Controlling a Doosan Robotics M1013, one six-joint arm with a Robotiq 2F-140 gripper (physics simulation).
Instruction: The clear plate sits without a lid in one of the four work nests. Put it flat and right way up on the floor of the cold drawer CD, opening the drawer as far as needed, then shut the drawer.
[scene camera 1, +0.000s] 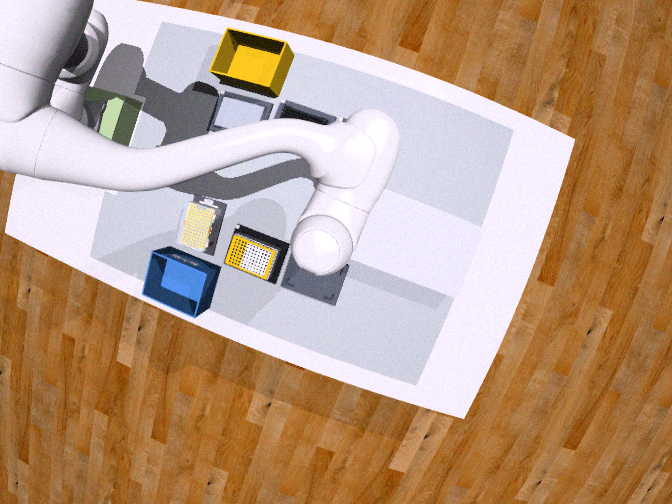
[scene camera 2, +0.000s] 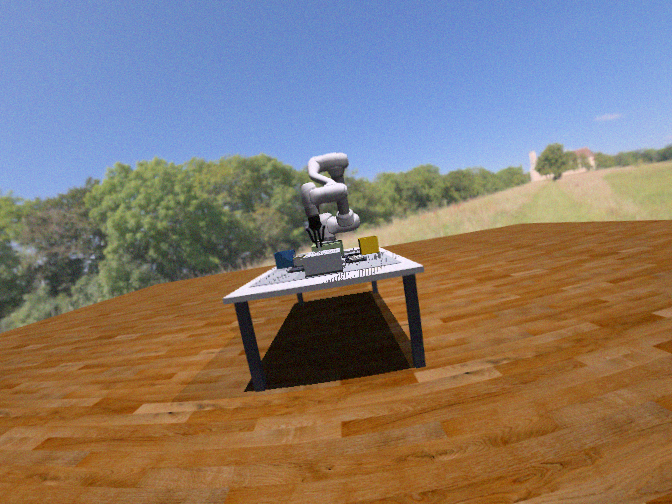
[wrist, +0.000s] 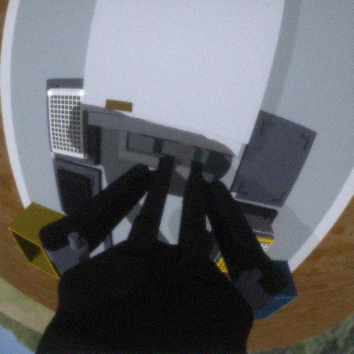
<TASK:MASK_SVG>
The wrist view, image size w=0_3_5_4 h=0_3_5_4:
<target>my gripper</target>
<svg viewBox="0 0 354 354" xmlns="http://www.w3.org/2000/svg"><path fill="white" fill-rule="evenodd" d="M287 276L265 254L256 235L254 235L253 230L225 184L219 180L211 180L211 183L205 181L202 175L201 164L191 161L192 144L178 141L175 157L167 155L159 157L157 169L149 169L145 164L134 165L80 206L74 213L48 223L39 230L41 244L52 265L60 271L61 277L58 281L57 310L44 329L34 354L247 354L246 343L254 322L253 311L264 306L265 303L268 303L268 301L287 287ZM206 216L232 283L210 258L209 230L206 230ZM145 195L139 214L134 218L126 240L122 240L89 258L91 252L105 240L107 235L112 232L126 214L131 211L133 206ZM167 194L183 197L177 244L167 244L157 240Z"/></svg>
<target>yellow-and-white rack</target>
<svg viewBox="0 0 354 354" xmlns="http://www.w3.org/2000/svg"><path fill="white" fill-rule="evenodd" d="M214 242L211 249L211 259L222 272L228 273L218 244ZM242 213L265 252L274 241L274 233L268 218L263 219L263 216Z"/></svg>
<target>white plate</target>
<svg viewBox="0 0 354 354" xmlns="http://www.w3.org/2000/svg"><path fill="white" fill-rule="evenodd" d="M50 88L48 91L48 114L53 152L87 158L88 110L81 110L83 88Z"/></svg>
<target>black plate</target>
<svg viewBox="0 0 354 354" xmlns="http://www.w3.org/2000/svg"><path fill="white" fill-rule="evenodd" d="M57 169L56 175L63 212L66 215L70 215L92 198L91 178L73 171Z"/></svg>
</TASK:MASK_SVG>
